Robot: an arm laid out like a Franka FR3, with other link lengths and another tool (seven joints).
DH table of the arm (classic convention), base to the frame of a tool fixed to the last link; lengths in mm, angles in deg. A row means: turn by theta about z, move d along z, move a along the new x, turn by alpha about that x. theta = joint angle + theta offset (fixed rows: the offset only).
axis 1: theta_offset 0  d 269.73  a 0  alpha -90
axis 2: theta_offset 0  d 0  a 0  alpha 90
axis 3: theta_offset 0  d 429.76  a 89.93  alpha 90
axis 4: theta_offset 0  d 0  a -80.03  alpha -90
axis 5: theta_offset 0  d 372.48  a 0  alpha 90
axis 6: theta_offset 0  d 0  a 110  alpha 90
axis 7: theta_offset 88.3  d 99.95  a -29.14  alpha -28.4
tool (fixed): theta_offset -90  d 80.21  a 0  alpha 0
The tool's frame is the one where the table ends.
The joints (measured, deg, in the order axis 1, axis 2, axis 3, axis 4, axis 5, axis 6, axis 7), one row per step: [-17.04, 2.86, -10.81, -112.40, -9.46, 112.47, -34.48]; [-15.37, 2.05, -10.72, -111.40, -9.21, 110.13, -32.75]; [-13.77, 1.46, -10.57, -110.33, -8.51, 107.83, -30.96]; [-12.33, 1.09, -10.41, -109.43, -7.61, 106.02, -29.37]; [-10.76, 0.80, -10.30, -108.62, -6.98, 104.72, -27.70]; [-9.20, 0.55, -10.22, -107.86, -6.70, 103.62, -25.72]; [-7.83, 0.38, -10.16, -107.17, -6.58, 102.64, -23.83]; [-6.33, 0.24, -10.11, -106.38, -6.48, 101.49, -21.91]
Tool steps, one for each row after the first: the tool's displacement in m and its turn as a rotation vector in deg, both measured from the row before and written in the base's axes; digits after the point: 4 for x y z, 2 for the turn. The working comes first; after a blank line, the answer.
Tool pose at each row, in the base's axes (x y z in m, rotation vector in deg; the steps are taken from these numbers as rounded here): [0.4653, -0.2677, 0.4367, 162.04, 15.22, -52.10]; [0.4690, -0.2503, 0.4491, 162.36, 14.80, -52.42]; [0.4734, -0.2321, 0.4599, 163.12, 14.28, -52.76]; [0.4779, -0.2149, 0.4680, 164.03, 13.93, -52.96]; [0.4833, -0.1979, 0.4752, 164.62, 13.65, -52.81]; [0.4884, -0.1817, 0.4819, 164.94, 12.91, -52.66]; [0.4925, -0.1677, 0.4875, 165.12, 12.03, -52.63]; [0.4964, -0.1526, 0.4935, 165.22, 11.27, -52.73]

[0.0037, 0.0174, 0.0124, 0.24, 0.15, -0.41]; [0.0044, 0.0182, 0.0108, 0.62, 0.10, -0.61]; [0.0045, 0.0172, 0.0081, 0.77, 0.00, -0.54]; [0.0054, 0.0170, 0.0072, 0.42, -0.19, -0.34]; [0.0051, 0.0162, 0.0067, 0.06, -0.17, -0.53]; [0.0041, 0.0140, 0.0056, -0.08, -0.08, -0.59]; [0.0039, 0.0151, 0.0060, -0.08, 0.02, -0.50]
